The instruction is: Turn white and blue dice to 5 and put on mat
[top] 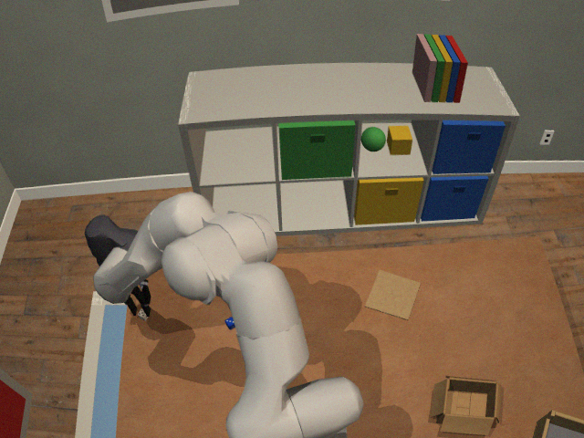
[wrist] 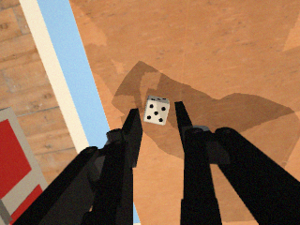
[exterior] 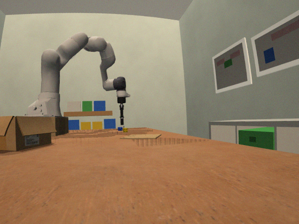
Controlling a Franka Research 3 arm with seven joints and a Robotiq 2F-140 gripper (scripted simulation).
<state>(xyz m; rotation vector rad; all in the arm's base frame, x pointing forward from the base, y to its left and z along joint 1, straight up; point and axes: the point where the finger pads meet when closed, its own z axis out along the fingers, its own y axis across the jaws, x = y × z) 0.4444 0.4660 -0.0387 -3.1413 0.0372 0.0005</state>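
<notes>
My gripper is now 5 cm above the white die. Round my hand: tan mat 76 cm to the right, 7 cm ahead, 6 cm below; then yellow die 44 cm to the right, 5 cm below, 1 cm ahead; then blue die 27 cm to the right, 5 cm below, 2 cm behind.
</notes>
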